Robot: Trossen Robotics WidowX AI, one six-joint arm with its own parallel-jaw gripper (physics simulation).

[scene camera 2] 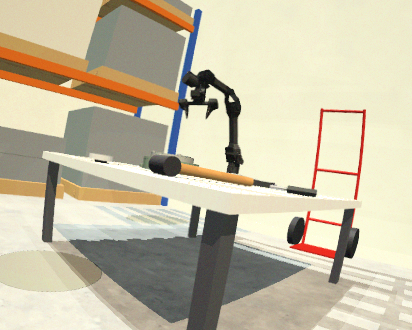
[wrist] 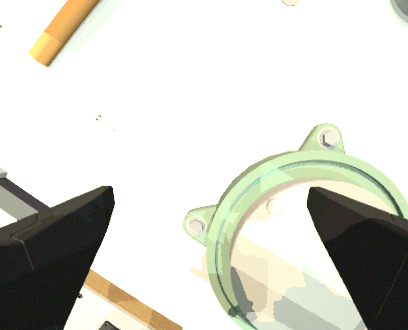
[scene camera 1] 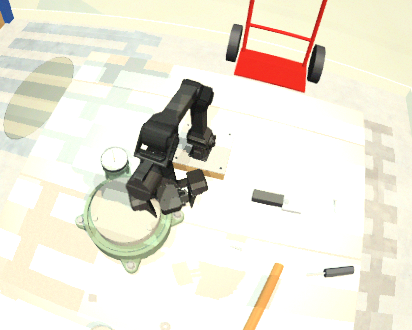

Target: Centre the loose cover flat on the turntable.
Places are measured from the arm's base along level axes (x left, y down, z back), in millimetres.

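Pixels of known places: gripper, fingertip midpoint: (scene camera 2: 196, 118) (wrist: 212, 195) (scene camera 1: 173, 212); arm's base, link origin: (scene camera 1: 200, 152).
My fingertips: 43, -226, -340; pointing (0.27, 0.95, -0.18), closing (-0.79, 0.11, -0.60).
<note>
For each thing: its top centre in the pictures, then the offset to it from my fingertips, as dx, dy, dz. "spot": a spot on its surface instead.
- pale disc, top centre: (wrist: 323, 274) (scene camera 1: 124, 207) (scene camera 2: 172, 153) -178, +170, +26
- pale round piece, surface spot: (scene camera 1: 102, 328) spot: -104, +256, -353
- dial gauge, surface spot: (scene camera 1: 115, 160) spot: -279, +164, +165
- black-handled scraper, top centre: (scene camera 1: 279, 198) (scene camera 2: 270, 182) +267, +237, +274
- screwdriver, top centre: (scene camera 1: 332, 271) (scene camera 2: 293, 186) +518, +238, +76
- hammer, top centre: (scene camera 1: 256, 317) (scene camera 2: 210, 163) +313, +205, -153
- small screw, top centre: (wrist: 102, 122) +184, +252, +64
The turntable is a green round base (scene camera 1: 125, 249) (wrist: 214, 255) with bolted lugs; a pale disc (scene camera 1: 117, 220) (wrist: 295, 245) with small round studs lies flat inside its ring. Whether this disc is the loose cover cannot be told. Another pale round piece (scene camera 1: 102, 328) is cut off by the bottom edge of scene camera 1. My gripper (scene camera 1: 172, 210) (scene camera 2: 197, 117) (wrist: 212, 195) is open and empty, pointing down high above the table. In the wrist view, one finger covers part of the disc and the other is outside the ring, over the table.
A dial gauge (scene camera 1: 115, 160) stands behind the base. The arm is mounted on a wooden-edged plate (scene camera 1: 220, 165). A black-handled scraper (scene camera 1: 268, 198), a screwdriver (scene camera 1: 339, 271) and a hammer (scene camera 1: 265, 295) (scene camera 2: 215, 174) lie on the table. A small screw (wrist: 105, 123) lies beside the base.
</note>
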